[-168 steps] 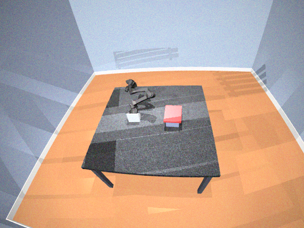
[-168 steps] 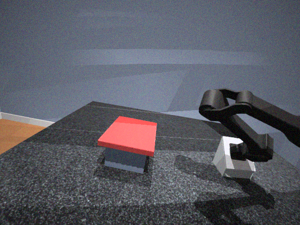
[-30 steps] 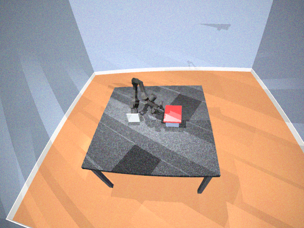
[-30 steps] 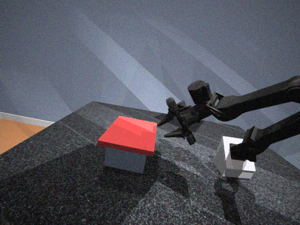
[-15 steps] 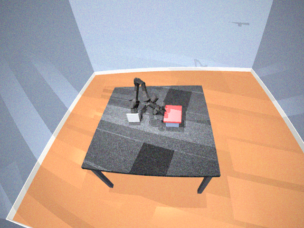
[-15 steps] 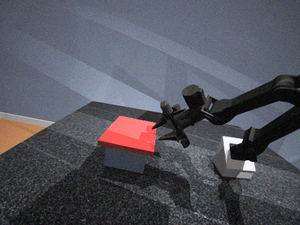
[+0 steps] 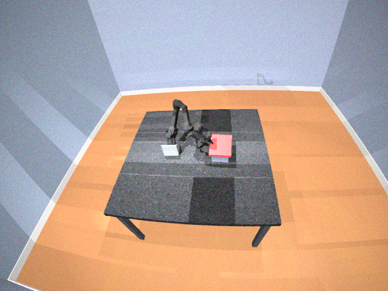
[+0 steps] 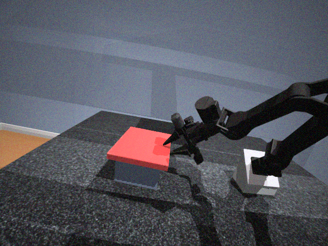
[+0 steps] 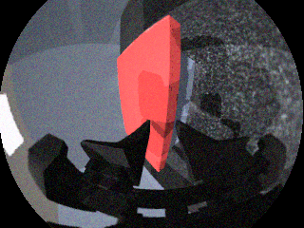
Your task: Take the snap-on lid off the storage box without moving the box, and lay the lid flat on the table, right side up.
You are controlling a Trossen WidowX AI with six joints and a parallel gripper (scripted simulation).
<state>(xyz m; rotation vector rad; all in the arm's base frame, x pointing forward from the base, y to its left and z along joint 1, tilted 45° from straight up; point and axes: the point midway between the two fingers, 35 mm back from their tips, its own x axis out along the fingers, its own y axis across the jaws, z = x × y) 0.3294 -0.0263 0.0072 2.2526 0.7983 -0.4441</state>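
The red lid is 80 mm ahead of my gripper tip, 10 mm to the right of it and 10 mm above it. Round my gripper tip: grey-blue storage box (80 mm ahead, 10 mm to the right, 40 mm below).
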